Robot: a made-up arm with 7 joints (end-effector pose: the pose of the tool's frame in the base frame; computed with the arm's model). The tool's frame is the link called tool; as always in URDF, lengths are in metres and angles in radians. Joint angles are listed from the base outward.
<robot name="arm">
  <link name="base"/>
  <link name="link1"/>
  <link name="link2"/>
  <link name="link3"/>
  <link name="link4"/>
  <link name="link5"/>
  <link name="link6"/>
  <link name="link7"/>
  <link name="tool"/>
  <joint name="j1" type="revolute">
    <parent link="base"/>
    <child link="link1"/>
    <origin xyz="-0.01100 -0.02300 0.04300" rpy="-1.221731 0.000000 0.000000"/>
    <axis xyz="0 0 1"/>
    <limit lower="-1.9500" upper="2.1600"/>
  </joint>
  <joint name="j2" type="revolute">
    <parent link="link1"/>
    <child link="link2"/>
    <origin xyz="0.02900 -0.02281 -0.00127" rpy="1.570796 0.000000 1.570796"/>
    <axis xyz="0 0 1"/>
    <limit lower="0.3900" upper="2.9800"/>
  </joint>
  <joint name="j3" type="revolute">
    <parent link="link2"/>
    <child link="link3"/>
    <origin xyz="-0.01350 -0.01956 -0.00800" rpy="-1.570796 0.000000 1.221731"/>
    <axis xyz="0 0 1"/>
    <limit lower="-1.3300" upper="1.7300"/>
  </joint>
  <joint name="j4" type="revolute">
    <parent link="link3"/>
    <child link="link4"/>
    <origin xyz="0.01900 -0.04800 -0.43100" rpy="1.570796 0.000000 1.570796"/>
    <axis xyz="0 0 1"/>
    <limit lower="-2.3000" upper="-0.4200"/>
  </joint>
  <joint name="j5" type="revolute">
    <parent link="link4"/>
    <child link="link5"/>
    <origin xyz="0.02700 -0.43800 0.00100" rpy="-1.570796 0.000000 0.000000"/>
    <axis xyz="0 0 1"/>
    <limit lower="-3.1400" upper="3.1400"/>
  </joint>
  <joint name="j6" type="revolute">
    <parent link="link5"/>
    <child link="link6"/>
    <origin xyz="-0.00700 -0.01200 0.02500" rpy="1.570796 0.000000 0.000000"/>
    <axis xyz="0 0 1"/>
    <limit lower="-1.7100" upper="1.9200"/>
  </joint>
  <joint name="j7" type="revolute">
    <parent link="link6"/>
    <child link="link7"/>
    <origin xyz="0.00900 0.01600 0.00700" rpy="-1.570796 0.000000 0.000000"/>
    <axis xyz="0 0 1"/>
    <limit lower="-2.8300" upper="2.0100"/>
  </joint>
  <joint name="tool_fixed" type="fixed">
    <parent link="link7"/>
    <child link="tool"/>
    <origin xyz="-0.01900 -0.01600 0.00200" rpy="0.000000 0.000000 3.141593"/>
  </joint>
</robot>
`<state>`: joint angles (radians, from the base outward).
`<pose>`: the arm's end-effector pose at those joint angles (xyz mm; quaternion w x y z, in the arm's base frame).
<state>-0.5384 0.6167 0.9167 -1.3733 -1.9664 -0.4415 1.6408</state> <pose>405.7 473.2 47.7 0.5448 0.3803 -0.7473 -0.0116</pose>
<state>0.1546 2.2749 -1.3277 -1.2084 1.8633 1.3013 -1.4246</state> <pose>128.8 714.4 111.3 0.8125 -0.0236 0.5429 -0.2111</pose>
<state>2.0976 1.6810 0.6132 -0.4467 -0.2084 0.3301 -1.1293</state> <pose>-143.4 769.1 181.4 0.1490 0.1029 0.8127 -0.5538</pose>
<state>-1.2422 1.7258 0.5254 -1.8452 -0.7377 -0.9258 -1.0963</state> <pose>-48.3 185.2 559.2 0.5984 -0.7845 -0.1330 0.0943</pose>
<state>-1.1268 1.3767 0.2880 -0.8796 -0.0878 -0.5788 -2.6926</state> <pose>380.2 535.5 443.5 0.1052 -0.9222 -0.3542 0.1143</pose>
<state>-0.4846 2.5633 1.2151 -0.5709 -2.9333 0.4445 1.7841</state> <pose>-204.6 213.9 789.7 0.2164 -0.9629 0.1140 -0.1139</pose>
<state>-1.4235 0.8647 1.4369 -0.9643 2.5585 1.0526 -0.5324</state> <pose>429.4 582.4 248.7 0.2969 0.6487 0.6926 0.1066</pose>
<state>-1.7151 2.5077 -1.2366 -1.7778 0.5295 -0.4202 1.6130</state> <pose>79.2 448.2 454.1 0.4735 -0.0882 -0.8713 -0.0942</pose>
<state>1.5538 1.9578 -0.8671 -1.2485 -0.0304 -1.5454 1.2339</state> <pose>-280.6 670.9 -88.5 0.8583 -0.4300 0.2473 0.1315</pose>
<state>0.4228 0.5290 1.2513 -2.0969 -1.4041 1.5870 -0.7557</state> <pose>80.8 419.8 19.5 0.4147 0.7065 0.4581 0.3450</pose>
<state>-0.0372 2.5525 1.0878 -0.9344 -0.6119 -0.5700 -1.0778</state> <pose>129.4 87.2 791.9 0.3711 -0.8491 -0.2066 0.3140</pose>
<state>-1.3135 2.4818 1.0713 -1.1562 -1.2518 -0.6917 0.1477</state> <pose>-570.4 138.1 469.3 0.2296 -0.9681 0.0768 -0.0651</pose>
